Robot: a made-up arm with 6 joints. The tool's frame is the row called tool.
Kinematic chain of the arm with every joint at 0, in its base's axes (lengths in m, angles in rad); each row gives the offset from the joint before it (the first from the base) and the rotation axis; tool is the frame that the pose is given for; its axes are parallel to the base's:
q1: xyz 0 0 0.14 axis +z
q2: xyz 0 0.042 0 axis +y
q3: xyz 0 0 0.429 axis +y
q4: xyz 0 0 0.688 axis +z
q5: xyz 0 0 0 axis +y
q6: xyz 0 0 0.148 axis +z
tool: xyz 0 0 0
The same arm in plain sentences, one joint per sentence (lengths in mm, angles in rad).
The arm has six revolute joints in a row. What follows holds with every joint at zero, and every direction is one of the base frame's. The first joint lies 140 mm along +z from the base frame's origin and rotates about +z. The second joint lies 42 mm along +y from the first joint and rotates about +y. The third joint lies 429 mm along +z from the second joint and rotates about +y. The fourth joint lies 688 mm along +z from the third joint and rotates about +z. The fifth joint lies at the same point as the fourth joint and rotates about +y. The sixth joint lies 148 mm along +z from the fifth joint and rotates about +z. The tool frame, which is the frame that the pose is given for, lies at the same point as the sixth joint; its axes are parallel to the base frame's.
